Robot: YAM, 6 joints.
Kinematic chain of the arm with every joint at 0, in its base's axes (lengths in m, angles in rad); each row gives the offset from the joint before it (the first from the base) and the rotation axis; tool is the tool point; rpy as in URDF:
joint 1: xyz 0 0 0.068 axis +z
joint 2: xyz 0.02 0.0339 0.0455 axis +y
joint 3: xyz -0.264 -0.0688 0 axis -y
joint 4: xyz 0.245 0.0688 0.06 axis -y
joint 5: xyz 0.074 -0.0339 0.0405 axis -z
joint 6: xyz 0.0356 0 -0.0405 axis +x
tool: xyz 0 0 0 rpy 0 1.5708 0
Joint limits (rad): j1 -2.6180..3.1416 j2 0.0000..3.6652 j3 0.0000..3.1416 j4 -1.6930..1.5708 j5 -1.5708..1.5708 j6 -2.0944..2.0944
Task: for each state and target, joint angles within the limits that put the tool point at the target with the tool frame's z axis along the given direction. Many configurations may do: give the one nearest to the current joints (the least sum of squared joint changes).
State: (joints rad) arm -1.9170 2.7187 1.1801 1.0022 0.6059 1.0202
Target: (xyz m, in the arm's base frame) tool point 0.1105 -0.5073 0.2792 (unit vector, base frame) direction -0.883 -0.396 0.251
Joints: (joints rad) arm -1.2906 2.5142 2.0205 1.5668 1.2811 1.0202
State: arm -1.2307 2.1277 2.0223 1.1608 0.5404 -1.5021
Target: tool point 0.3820 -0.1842 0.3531 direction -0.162 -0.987 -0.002
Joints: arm -0.3670 1.8376 1.5409 0.2869 1.3665 -1.5021
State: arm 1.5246 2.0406 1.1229 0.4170 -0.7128 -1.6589
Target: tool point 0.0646 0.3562 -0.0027 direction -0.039 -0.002 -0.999
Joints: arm 1.3877 2.3423 1.2130 -0.4506 -0.0380 -1.6589
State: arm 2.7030 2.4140 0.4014 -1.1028 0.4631 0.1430
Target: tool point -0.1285 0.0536 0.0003 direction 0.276 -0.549 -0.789
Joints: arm 2.6552 2.1113 0.4607 -0.4856 -0.3643 0.1430
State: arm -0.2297 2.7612 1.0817 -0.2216 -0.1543 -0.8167
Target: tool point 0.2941 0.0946 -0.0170 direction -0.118 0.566 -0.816
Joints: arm 0.2446 2.2894 0.9368 -0.1905 -0.6159 -0.8167
